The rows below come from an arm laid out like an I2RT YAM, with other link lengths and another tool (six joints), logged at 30 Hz.
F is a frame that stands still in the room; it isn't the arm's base.
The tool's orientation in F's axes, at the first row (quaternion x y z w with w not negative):
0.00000 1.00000 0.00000 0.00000
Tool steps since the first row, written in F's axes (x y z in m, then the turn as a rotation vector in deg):
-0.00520 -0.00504 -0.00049 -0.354 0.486 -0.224
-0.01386 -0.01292 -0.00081 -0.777 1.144 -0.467
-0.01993 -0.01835 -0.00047 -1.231 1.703 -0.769
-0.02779 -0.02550 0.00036 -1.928 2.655 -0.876
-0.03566 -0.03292 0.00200 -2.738 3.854 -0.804
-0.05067 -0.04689 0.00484 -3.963 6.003 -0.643
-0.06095 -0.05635 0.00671 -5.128 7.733 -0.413
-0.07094 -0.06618 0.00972 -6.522 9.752 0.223
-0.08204 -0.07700 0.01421 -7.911 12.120 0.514
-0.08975 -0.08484 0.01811 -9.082 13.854 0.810
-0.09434 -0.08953 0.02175 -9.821 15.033 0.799
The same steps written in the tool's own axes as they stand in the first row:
0.00520 -0.00504 0.00049 0.354 0.486 0.224
0.01386 -0.01292 0.00081 0.777 1.144 0.467
0.01993 -0.01835 0.00047 1.231 1.703 0.769
0.02779 -0.02550 -0.00036 1.928 2.655 0.876
0.03566 -0.03292 -0.00200 2.738 3.854 0.804
0.05067 -0.04689 -0.00484 3.963 6.003 0.643
0.06095 -0.05635 -0.00671 5.128 7.733 0.413
0.07094 -0.06618 -0.00972 6.522 9.752 -0.223
0.08204 -0.07700 -0.01421 7.911 12.120 -0.514
0.08975 -0.08484 -0.01811 9.082 13.854 -0.810
0.09434 -0.08953 -0.02175 9.821 15.033 -0.799

